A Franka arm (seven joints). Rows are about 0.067 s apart.
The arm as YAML. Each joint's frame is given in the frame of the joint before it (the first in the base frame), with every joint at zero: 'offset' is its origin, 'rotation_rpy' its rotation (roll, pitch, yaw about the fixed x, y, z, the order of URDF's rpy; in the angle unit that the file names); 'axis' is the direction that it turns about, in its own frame. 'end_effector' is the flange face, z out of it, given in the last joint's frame.
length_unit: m
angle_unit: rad
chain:
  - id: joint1
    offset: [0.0, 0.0, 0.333]
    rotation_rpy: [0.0, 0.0, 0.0]
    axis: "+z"
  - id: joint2
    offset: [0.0, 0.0, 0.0]
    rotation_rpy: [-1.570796, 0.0, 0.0]
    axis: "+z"
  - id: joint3
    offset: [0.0, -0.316, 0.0]
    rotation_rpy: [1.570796, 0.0, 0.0]
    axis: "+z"
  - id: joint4
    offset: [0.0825, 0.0, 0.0]
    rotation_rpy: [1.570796, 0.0, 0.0]
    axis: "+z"
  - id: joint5
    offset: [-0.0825, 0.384, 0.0]
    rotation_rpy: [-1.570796, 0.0, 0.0]
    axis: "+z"
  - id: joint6
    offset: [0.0, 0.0, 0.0]
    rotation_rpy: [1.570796, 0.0, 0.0]
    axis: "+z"
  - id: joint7
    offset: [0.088, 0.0, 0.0]
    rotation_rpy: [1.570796, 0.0, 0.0]
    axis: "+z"
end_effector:
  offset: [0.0, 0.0, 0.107]
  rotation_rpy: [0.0, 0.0, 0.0]
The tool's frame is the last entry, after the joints.
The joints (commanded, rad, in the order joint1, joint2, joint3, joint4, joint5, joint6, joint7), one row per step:
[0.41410, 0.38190, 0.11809, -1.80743, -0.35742, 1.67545, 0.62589]
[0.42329, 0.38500, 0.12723, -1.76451, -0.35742, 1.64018, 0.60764]
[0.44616, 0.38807, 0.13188, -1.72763, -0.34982, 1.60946, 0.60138]
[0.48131, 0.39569, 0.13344, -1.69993, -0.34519, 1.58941, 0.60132]
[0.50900, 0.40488, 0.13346, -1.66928, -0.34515, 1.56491, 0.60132]
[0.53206, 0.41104, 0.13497, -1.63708, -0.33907, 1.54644, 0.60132]
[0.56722, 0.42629, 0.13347, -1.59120, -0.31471, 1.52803, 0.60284]
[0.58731, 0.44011, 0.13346, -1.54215, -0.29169, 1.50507, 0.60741]
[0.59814, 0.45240, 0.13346, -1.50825, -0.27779, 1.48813, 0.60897]
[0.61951, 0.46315, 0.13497, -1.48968, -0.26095, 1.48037, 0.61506]
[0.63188, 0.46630, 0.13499, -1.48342, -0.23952, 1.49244, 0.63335]
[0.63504, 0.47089, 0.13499, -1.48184, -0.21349, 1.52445, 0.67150]
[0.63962, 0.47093, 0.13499, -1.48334, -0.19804, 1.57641, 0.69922]
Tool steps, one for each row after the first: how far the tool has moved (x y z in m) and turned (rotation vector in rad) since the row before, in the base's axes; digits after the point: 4 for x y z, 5 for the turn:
[0.0024, 0.0113, 0.0144, 0.00490, 0.00168, 0.02227]
[-0.0025, 0.0163, 0.0120, 0.00628, 0.00075, 0.01900]
[-0.0070, 0.0207, 0.0060, 0.00224, 0.00039, 0.02797]
[-0.0045, 0.0156, 0.0063, -0.00346, -0.00011, 0.02007]
[-0.0037, 0.0150, 0.0088, 0.00804, -0.00434, 0.01535]
[-0.0063, 0.0228, 0.0083, 0.02342, 0.00237, 0.01489]
[-0.0021, 0.0155, 0.0105, 0.02238, 0.00099, -0.00109]
[-0.0006, 0.0089, 0.0056, 0.01231, 0.00376, -0.00129]
[-0.0076, 0.0140, 0.0004, 0.01140, 0.00845, 0.00857]
[-0.0047, 0.0097, 0.0006, 0.02214, -0.00408, -0.00989]
[-0.0003, 0.0071, -0.0016, 0.03200, -0.01723, -0.03580]
[0.0010, 0.0085, 0.0011, 0.04245, -0.03363, -0.01959]

